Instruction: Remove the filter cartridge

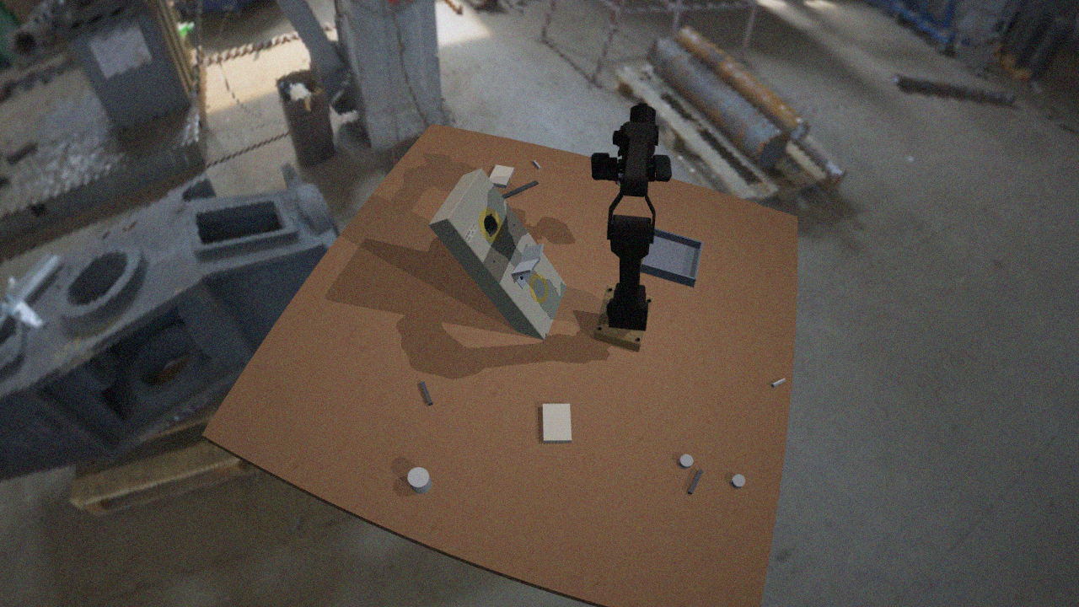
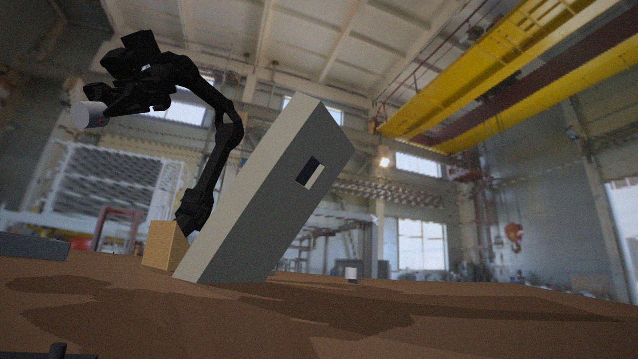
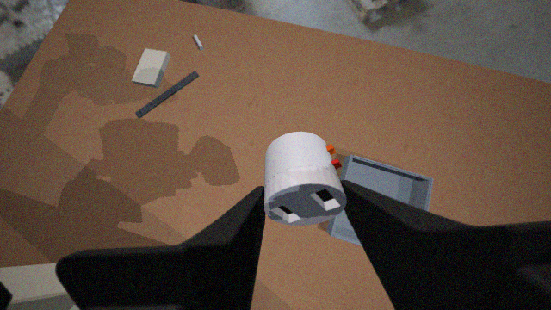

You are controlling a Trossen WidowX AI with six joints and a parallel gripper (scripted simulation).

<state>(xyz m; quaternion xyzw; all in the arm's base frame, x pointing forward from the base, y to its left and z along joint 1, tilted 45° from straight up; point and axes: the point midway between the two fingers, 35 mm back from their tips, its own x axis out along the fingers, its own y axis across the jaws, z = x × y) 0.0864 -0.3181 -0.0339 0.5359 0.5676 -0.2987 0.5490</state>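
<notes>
The grey tray is 17 cm behind my gripper tip, 2 cm to the right of it and 24 cm below it. Round my gripper tip: grey flap: 16 cm ahead, 26 cm to the left, 11 cm below; beige service panel: 22 cm ahead, 26 cm to the left, 9 cm below; round grey filter cartridge: right at my gripper tip.
</notes>
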